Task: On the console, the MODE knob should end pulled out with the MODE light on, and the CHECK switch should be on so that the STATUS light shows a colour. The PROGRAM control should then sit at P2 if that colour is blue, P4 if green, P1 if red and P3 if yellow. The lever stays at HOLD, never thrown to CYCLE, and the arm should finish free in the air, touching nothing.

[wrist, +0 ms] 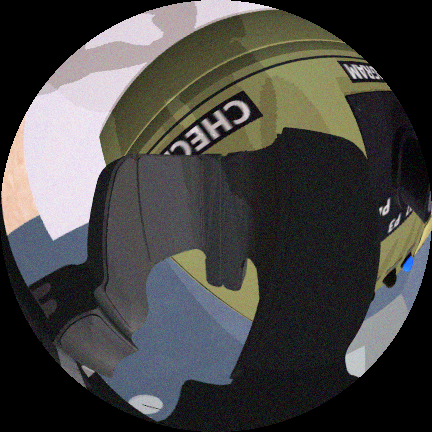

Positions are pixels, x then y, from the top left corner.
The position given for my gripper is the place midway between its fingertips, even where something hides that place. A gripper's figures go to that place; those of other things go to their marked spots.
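Labels:
I see my gripper [232, 223] 0.06 m from the lens, and an olive console [231, 85] is also 0.06 m from the lens.

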